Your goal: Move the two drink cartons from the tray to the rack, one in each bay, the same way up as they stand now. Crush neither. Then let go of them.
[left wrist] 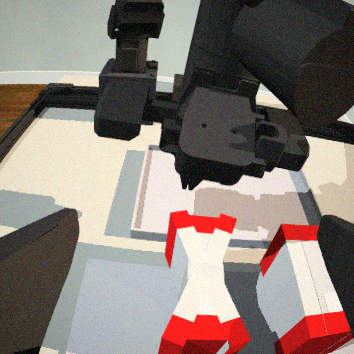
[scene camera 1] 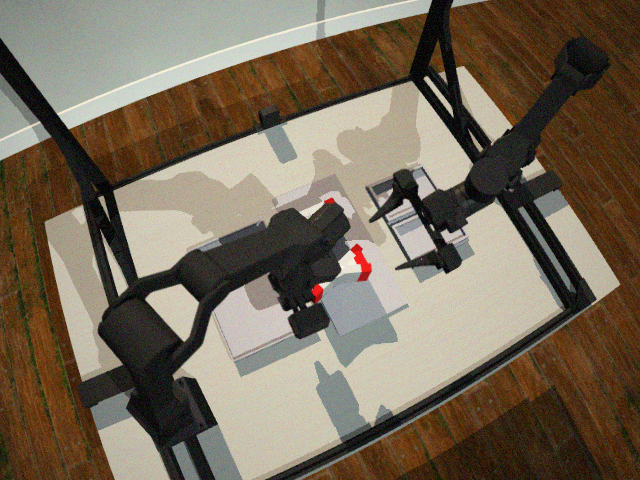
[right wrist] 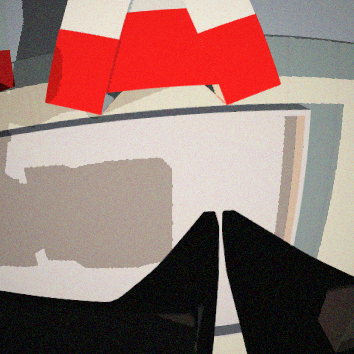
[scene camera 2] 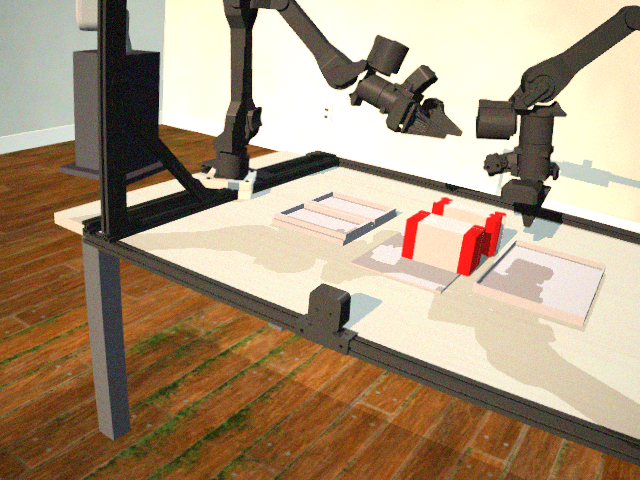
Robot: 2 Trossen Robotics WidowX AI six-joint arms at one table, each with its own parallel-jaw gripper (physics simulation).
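Note:
Left gripper [scene camera 1: 382, 245], [scene camera 2: 454, 135], [left wrist: 203, 225]: open, empty, holding nothing. Right gripper [scene camera 2: 527, 226], [scene camera 1: 289, 300], [left wrist: 186, 186], [right wrist: 218, 222]: shut, holding nothing. Grey tray [scene camera 1: 250, 319], [left wrist: 282, 196], [right wrist: 99, 201]. Pale mat [left wrist: 117, 300].

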